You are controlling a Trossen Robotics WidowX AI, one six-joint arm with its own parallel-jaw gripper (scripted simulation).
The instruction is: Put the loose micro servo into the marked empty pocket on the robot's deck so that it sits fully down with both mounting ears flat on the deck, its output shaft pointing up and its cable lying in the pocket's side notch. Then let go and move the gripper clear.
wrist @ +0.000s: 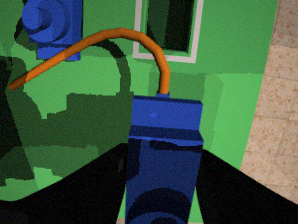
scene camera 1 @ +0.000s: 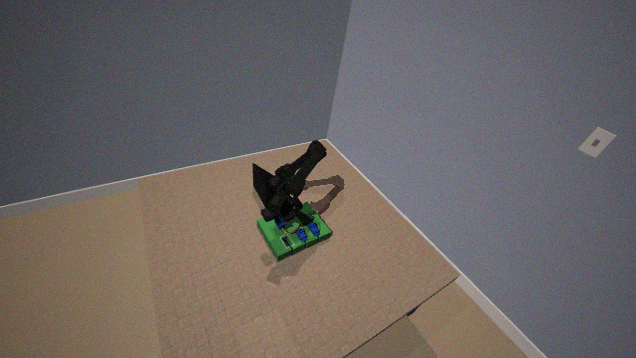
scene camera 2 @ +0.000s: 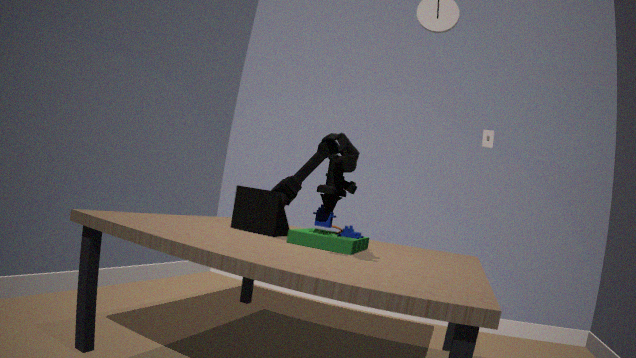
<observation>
same spot on green deck: [scene camera 2: 316, 238] = [scene camera 1: 265, 236]
</observation>
